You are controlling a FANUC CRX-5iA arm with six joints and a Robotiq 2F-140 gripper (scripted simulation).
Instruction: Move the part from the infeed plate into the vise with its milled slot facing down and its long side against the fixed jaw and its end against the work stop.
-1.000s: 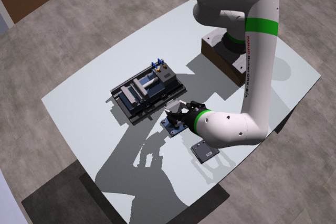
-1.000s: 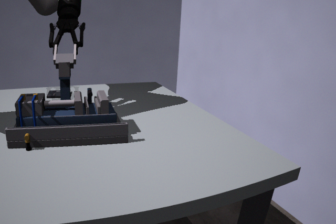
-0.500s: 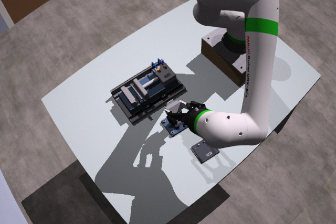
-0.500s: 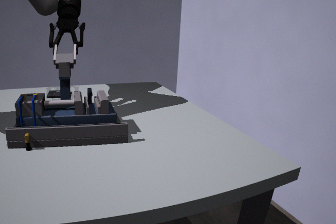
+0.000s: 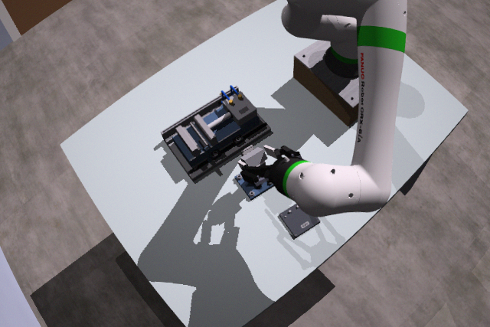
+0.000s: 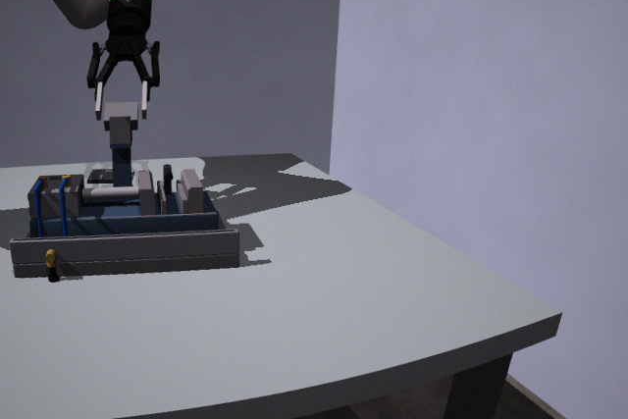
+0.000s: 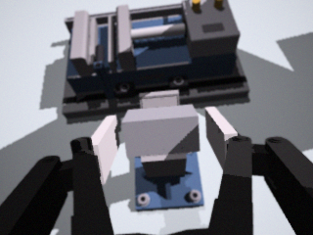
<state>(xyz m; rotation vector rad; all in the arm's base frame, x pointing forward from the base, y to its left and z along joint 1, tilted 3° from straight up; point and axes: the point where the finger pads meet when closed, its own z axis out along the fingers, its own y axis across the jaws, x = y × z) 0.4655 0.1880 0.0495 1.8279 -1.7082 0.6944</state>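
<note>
Now: hand 10 mm to the left of the part and 30 mm above it. From my hand the other things lie so: dark infeed plate: 50 mm behind, 160 mm to the left, 170 mm below; then blue work stop: 90 mm ahead, 150 mm to the right, 120 mm below; then black work stop: 90 mm ahead, 170 mm to the right, 90 mm below.
</note>
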